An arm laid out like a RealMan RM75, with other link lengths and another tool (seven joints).
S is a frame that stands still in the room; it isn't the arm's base.
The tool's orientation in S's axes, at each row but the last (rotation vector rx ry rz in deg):
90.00, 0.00, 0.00
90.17, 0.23, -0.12
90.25, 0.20, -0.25
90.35, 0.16, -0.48
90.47, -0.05, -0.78
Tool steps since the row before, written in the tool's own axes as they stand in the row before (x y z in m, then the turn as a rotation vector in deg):
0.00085, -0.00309, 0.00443, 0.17, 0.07, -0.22
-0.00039, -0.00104, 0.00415, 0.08, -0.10, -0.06
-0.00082, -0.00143, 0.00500, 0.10, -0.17, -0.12
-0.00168, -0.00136, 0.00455, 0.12, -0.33, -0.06
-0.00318, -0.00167, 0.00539, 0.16, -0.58, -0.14
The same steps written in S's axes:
0.00085, -0.00443, -0.00309, 0.17, 0.22, 0.07
-0.00039, -0.00415, -0.00105, 0.08, 0.06, -0.10
-0.00083, -0.00499, -0.00145, 0.10, 0.12, -0.17
-0.00171, -0.00454, -0.00138, 0.12, 0.06, -0.33
-0.00324, -0.00535, -0.00169, 0.16, 0.14, -0.58

